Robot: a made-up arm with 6 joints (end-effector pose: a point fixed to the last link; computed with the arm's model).
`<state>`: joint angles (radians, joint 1 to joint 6).
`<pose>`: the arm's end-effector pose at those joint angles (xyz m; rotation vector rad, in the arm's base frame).
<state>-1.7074 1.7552 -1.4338 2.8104 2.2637 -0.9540</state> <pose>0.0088 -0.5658 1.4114 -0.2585 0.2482 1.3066</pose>
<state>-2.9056 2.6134 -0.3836 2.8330 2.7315 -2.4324</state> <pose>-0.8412 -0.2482 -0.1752 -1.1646 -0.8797 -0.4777</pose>
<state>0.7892 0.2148 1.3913 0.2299 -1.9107 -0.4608</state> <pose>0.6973 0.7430 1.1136 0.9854 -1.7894 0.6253</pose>
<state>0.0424 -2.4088 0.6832 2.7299 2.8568 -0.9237</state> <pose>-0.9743 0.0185 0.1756 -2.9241 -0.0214 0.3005</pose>
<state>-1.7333 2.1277 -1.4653 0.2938 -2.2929 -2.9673</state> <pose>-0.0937 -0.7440 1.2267 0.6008 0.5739 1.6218</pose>
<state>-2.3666 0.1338 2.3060 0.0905 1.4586 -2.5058</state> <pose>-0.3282 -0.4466 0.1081 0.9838 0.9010 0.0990</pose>
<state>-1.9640 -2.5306 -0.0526 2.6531 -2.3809 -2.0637</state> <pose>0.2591 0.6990 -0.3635 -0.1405 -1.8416 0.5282</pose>
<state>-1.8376 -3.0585 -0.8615 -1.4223 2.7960 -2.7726</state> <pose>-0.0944 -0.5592 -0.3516 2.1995 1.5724 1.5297</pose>
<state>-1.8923 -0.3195 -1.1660 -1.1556 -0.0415 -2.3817</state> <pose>0.4911 1.1846 1.0485 0.4001 0.0705 1.3311</pose>
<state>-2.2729 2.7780 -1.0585 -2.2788 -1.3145 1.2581</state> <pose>-0.5930 -1.0333 -0.0191 0.6760 0.3799 -0.8972</pose>
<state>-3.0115 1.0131 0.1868 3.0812 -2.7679 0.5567</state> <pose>-1.0901 -0.1838 1.0112 1.2665 0.5738 -0.3057</pose>
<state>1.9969 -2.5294 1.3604 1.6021 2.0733 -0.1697</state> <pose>0.2431 -0.9567 0.6322 0.2874 0.9206 -2.7914</pose>
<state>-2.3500 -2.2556 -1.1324 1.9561 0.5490 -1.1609</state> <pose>0.0379 -0.1280 -0.7390 2.1204 -1.5034 -1.7214</pose>
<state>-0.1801 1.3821 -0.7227 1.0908 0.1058 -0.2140</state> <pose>1.0860 -0.1289 1.6165 1.3744 -0.8629 0.6761</pose>
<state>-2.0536 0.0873 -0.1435 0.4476 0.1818 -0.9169</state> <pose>0.0917 -0.0041 2.1162 -1.3752 -0.9190 -1.2564</pose>
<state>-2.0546 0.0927 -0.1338 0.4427 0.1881 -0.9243</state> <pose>0.0827 -0.0226 2.1167 -1.3649 -0.9011 -1.2774</pose>
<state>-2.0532 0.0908 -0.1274 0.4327 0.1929 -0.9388</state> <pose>0.0806 -0.0277 2.1167 -1.3719 -0.8817 -1.2976</pose>
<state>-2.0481 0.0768 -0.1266 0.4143 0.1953 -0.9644</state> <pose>0.0900 -0.0102 2.1161 -1.4078 -0.8602 -1.3168</pose>
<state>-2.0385 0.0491 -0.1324 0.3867 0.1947 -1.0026</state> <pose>0.1120 0.0333 2.1137 -1.4762 -0.8380 -1.3350</pose>
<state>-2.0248 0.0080 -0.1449 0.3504 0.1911 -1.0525</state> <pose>0.1451 0.1029 2.1068 -1.5759 -0.8178 -1.3529</pose>
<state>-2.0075 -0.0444 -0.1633 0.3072 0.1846 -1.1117</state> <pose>0.1855 0.1954 2.0919 -1.7009 -0.8035 -1.3715</pose>
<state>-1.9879 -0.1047 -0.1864 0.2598 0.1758 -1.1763</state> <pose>0.2284 0.3042 2.0659 -1.8418 -0.7988 -1.3919</pose>
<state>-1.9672 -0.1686 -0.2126 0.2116 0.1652 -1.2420</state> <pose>0.2691 0.4209 2.0278 -1.9875 -0.8064 -1.4143</pose>
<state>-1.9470 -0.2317 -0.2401 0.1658 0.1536 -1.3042</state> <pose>0.3040 0.5361 1.9791 -2.1273 -0.8269 -1.4381</pose>
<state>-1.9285 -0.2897 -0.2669 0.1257 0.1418 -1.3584</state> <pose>0.3314 0.6412 1.9245 -2.2508 -0.8586 -1.4607</pose>
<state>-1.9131 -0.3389 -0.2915 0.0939 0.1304 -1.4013</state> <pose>0.3512 0.7295 1.8702 -2.3518 -0.8975 -1.4782</pose>
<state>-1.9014 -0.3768 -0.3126 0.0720 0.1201 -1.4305</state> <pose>0.3647 0.7975 1.8225 -2.4265 -0.9384 -1.4865</pose>
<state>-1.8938 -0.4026 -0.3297 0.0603 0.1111 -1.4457</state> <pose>0.3737 0.8450 1.7855 -2.4759 -0.9769 -1.4830</pose>
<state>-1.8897 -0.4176 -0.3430 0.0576 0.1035 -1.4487</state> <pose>0.3796 0.8750 1.7601 -2.5038 -1.0105 -1.4679</pose>
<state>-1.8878 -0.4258 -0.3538 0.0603 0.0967 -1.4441</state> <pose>0.3839 0.8943 1.7427 -2.5185 -1.0400 -1.4452</pose>
